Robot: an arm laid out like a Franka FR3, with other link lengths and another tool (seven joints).
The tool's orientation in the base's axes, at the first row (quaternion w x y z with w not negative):
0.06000 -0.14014 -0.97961 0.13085
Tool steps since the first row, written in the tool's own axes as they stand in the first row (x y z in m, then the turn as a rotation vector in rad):
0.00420 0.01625 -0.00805 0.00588 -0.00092 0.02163
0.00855 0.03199 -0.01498 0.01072 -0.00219 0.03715
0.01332 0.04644 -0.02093 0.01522 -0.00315 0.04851
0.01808 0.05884 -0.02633 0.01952 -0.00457 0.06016
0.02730 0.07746 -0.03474 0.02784 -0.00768 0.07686
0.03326 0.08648 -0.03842 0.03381 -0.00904 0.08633
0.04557 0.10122 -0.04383 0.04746 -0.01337 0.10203
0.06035 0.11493 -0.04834 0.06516 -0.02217 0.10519
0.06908 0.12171 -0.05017 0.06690 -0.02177 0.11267
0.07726 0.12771 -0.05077 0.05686 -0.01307 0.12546
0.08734 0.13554 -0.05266 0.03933 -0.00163 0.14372
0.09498 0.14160 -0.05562 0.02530 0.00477 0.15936
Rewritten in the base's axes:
0.00144 0.01820 0.00362 -0.00918 -0.00433 -0.02001
0.00244 0.03571 0.00631 -0.01652 -0.00782 -0.03415
0.00255 0.05191 0.00845 -0.02281 -0.01012 -0.04441
0.00205 0.06607 0.01063 -0.02907 -0.01298 -0.05484
-0.00062 0.08801 0.01435 -0.04039 -0.01745 -0.06932
-0.00340 0.09898 0.01589 -0.04789 -0.01924 -0.07755
-0.01049 0.11750 0.01805 -0.06445 -0.02305 -0.09031
-0.02034 0.13558 0.01982 -0.08409 -0.02682 -0.08950
-0.02663 0.14483 0.02043 -0.08680 -0.02774 -0.09664
-0.03278 0.15291 0.02003 -0.07695 -0.02566 -0.11209
-0.04007 0.16354 0.02051 -0.06009 -0.02452 -0.13414
-0.04533 0.17208 0.02231 -0.04747 -0.02641 -0.15201

